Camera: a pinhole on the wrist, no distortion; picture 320 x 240 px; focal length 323.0 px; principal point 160.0 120.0 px. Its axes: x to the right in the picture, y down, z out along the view. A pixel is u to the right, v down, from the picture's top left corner.
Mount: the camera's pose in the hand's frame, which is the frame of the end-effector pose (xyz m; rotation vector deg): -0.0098 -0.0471 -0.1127 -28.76 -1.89 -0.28
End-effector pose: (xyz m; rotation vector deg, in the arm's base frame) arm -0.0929 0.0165 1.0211 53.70 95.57 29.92
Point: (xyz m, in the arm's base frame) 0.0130 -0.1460 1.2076
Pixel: outside the picture
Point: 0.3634 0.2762 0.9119
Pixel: 301 105
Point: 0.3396 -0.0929 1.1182
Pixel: 67 74
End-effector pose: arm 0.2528 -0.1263 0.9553 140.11 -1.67 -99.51
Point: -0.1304 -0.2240 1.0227
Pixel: 53 43
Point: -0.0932 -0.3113 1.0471
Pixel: 55 109
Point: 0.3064 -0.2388 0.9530
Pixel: outside the picture
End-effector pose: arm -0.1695 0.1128 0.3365 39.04 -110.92 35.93
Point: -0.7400 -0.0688 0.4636
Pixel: outside the picture
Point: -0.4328 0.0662 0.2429
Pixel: 199 134
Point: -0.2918 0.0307 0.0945
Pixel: 40 54
